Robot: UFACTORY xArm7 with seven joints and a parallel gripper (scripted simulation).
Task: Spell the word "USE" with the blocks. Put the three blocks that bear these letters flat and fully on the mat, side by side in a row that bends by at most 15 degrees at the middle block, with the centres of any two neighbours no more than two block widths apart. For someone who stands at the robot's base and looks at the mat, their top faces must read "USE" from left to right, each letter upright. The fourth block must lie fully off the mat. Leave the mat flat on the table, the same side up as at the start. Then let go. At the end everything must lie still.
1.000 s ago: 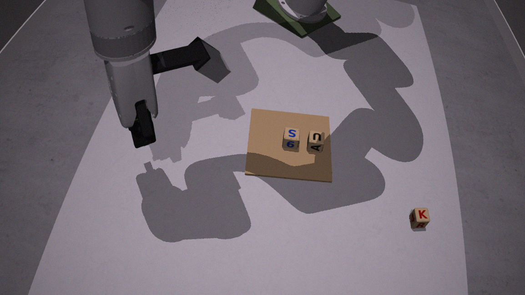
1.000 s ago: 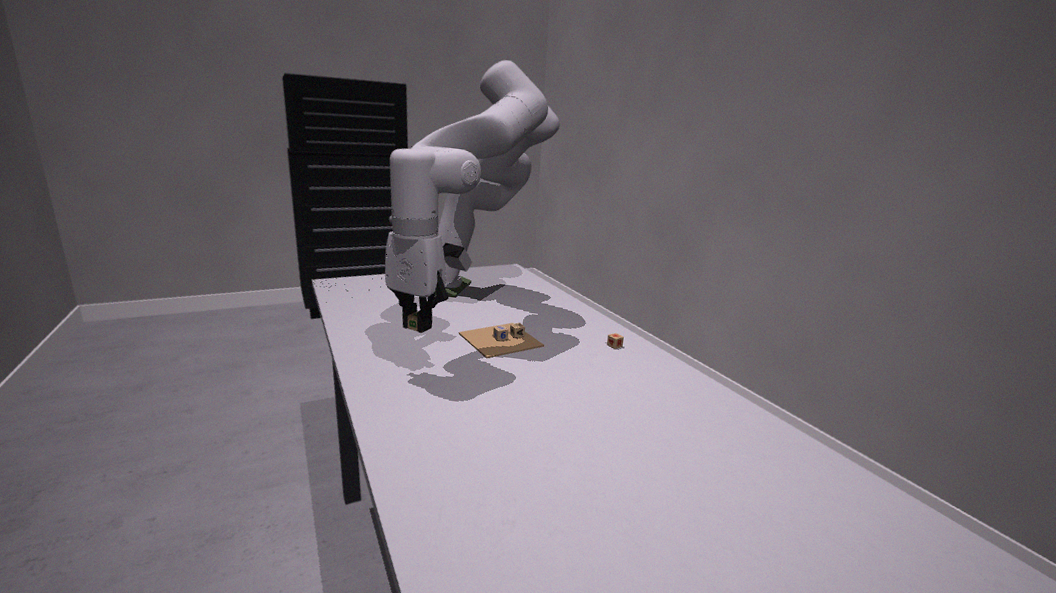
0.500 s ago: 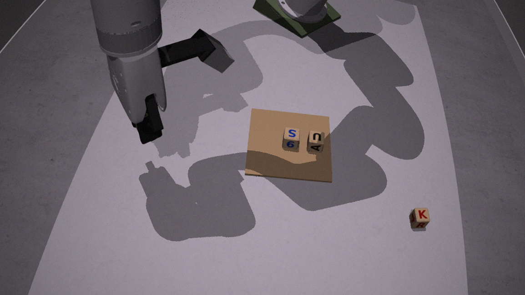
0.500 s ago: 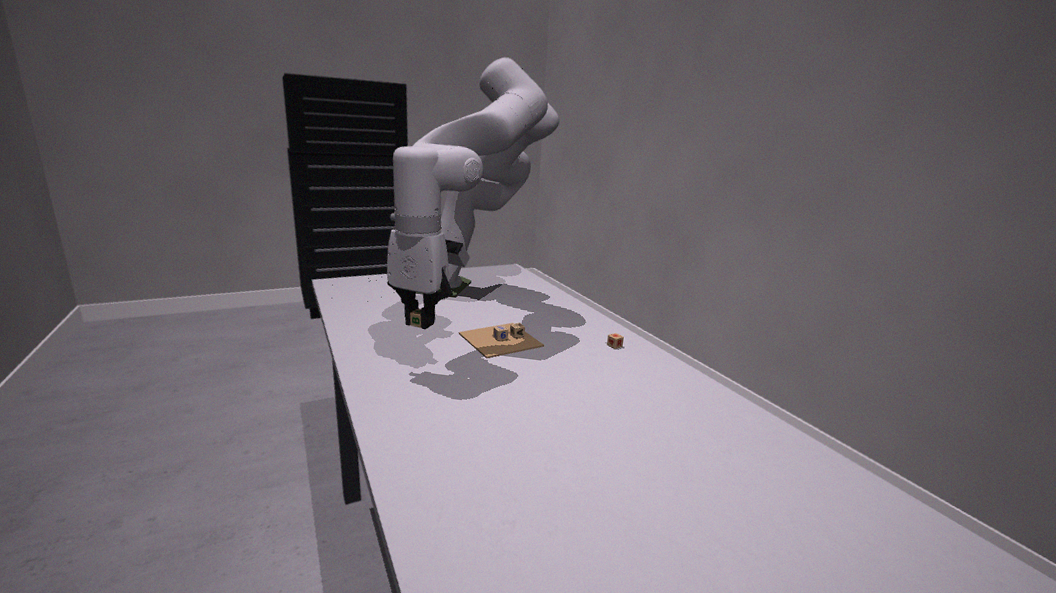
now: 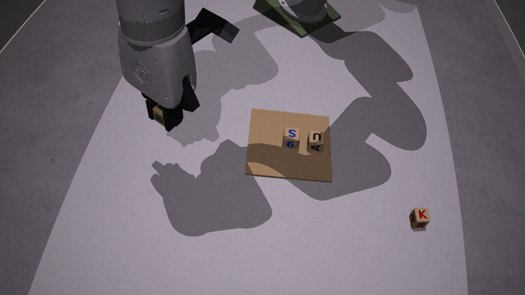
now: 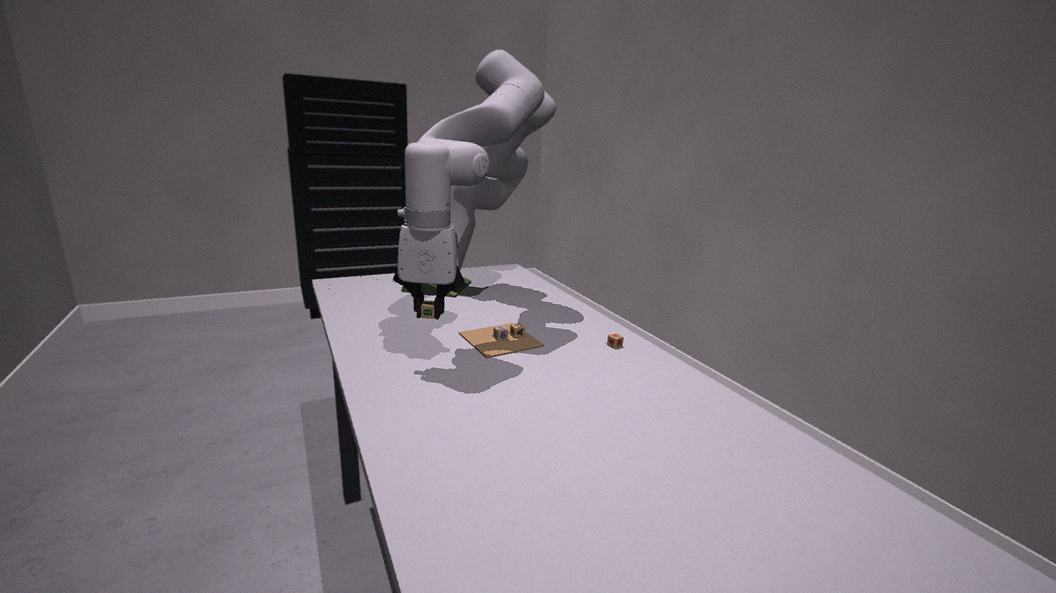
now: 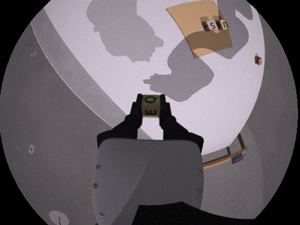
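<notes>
My hand is 19 cm to the right of the S block, 11 cm above it and 7 cm past it. Round my hand: U block 23 cm to the left, 11 cm below, 7 cm behind; then tan mat 19 cm to the left, 13 cm below, 7 cm behind; then E block 1 cm below.
</notes>
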